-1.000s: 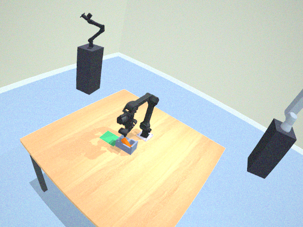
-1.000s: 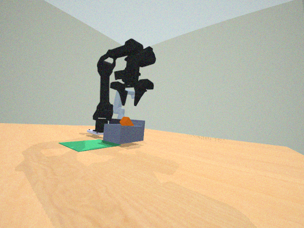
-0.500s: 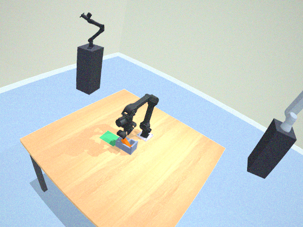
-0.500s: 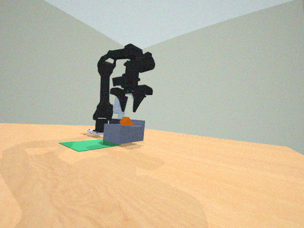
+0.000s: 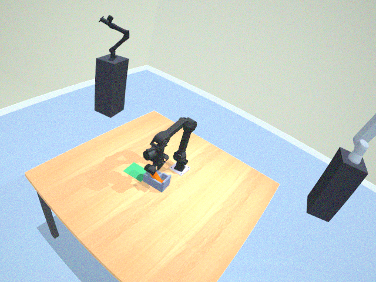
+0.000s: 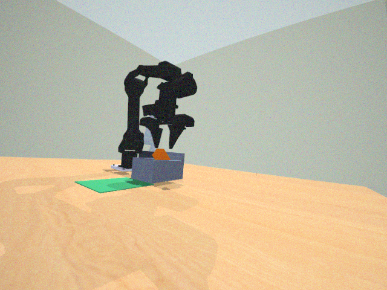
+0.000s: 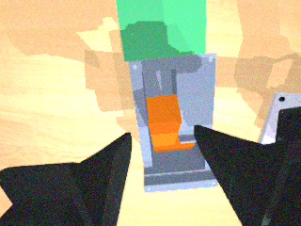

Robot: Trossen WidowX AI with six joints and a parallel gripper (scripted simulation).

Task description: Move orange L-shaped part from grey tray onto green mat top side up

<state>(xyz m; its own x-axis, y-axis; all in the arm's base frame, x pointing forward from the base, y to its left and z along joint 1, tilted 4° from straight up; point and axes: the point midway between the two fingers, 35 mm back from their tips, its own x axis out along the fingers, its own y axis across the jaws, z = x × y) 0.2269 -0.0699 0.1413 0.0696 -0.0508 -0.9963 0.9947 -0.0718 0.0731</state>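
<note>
My gripper tip is 60 mm above the orange L-shaped part, 40 mm to the right of it and 20 mm past it. Round my gripper tip: green mat: 140 mm to the right, 110 mm below, 30 mm behind.
</note>
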